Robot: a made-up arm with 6 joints. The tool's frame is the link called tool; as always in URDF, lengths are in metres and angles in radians. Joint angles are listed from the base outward. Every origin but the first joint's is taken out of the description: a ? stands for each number. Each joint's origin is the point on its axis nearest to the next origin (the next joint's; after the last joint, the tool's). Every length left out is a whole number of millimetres.
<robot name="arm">
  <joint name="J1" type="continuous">
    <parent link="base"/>
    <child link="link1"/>
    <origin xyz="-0.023 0.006 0.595" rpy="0 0 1.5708"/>
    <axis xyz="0 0 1"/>
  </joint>
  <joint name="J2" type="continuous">
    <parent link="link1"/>
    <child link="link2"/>
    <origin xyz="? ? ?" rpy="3.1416 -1.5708 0"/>
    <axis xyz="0 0 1"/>
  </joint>
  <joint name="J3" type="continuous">
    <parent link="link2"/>
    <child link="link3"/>
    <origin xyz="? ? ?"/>
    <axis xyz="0 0 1"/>
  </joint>
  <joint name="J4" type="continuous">
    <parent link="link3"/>
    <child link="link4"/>
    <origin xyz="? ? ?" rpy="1.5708 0 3.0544"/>
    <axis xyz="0 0 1"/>
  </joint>
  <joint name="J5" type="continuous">
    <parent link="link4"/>
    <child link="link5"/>
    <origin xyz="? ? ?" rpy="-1.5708 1.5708 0"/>
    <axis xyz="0 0 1"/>
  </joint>
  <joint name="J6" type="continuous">
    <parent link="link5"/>
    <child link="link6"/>
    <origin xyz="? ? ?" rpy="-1.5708 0 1.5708"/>
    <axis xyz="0 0 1"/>
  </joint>
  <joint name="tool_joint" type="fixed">
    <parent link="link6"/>
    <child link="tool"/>
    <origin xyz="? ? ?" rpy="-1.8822 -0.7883 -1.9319"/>
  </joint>
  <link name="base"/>
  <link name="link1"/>
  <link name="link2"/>
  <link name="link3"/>
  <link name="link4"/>
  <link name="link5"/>
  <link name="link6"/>
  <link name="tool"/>
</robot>
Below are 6 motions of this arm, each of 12 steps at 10 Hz.
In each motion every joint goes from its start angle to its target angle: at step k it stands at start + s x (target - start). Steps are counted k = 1, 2, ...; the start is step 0. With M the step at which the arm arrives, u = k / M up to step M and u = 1 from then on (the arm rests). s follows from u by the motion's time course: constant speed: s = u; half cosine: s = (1 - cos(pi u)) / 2; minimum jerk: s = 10 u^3 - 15 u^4 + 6 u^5.
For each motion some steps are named. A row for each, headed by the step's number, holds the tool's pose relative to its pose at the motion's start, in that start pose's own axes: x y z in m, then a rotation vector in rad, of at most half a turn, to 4 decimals.
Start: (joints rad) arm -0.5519 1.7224 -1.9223 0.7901 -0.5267 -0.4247
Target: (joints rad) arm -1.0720 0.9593 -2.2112 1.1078 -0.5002 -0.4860
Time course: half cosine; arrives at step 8
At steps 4, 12:
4: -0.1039 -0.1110 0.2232 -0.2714 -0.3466 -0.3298
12: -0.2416 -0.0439 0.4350 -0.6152 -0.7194 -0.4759

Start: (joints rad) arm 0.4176 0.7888 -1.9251 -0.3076 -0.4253 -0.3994
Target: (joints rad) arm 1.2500 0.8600 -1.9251 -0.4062 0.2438 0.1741
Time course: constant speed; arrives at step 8
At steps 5, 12:
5: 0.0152 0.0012 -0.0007 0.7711 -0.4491 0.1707
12: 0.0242 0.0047 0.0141 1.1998 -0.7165 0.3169

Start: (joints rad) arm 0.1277 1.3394 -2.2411 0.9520 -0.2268 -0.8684
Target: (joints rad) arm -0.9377 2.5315 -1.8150 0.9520 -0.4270 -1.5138
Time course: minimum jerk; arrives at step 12
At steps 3, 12:
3: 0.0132 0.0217 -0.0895 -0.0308 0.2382 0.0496
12: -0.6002 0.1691 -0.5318 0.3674 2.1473 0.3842

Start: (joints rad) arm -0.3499 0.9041 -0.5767 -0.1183 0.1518 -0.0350
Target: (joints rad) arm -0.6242 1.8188 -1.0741 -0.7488 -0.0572 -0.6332
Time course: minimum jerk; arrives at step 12
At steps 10, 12:
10: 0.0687 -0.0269 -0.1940 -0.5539 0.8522 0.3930
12: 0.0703 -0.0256 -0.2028 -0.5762 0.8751 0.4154

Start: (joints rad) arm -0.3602 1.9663 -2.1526 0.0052 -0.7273 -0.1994
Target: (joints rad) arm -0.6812 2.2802 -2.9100 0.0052 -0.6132 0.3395
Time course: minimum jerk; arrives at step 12
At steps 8, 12:
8: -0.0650 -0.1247 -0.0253 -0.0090 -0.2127 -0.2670
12: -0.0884 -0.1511 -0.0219 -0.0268 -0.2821 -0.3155

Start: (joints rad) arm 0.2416 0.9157 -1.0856 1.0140 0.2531 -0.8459
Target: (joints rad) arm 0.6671 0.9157 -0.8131 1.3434 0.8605 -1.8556
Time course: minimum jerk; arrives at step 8
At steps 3, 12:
3: 0.0449 0.0445 -0.0087 -0.0880 0.0428 0.3316
12: 0.1002 0.1928 -0.0083 -0.5741 -0.1670 1.0749

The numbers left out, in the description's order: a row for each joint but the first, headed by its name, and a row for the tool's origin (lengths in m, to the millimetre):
J2: 0.004 -0.006 0
J3: 0.026 -0.154 0
J4: 0.046 0.326 0
J5: 0.019 0.046 0
J6: -0.086 0.012 0
tool: 0.031 -0.015 0

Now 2 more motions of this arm.
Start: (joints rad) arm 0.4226 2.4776 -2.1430 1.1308 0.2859 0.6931
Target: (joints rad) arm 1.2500 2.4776 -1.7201 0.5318 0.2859 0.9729
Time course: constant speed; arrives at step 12
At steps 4, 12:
4: -0.0226 -0.0048 -0.1717 0.0467 0.3463 -0.0684
12: -0.2030 0.0334 -0.4360 0.0150 1.0776 -0.1007

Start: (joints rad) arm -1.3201 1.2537 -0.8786 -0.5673 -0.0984 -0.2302
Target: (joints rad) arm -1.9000 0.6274 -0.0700 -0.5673 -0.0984 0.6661
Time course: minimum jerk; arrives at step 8
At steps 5, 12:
5: -0.0410 0.1046 -0.1307 0.8148 -0.1876 -0.2555
12: -0.0503 0.1584 -0.1657 1.1046 -0.2575 -0.4269

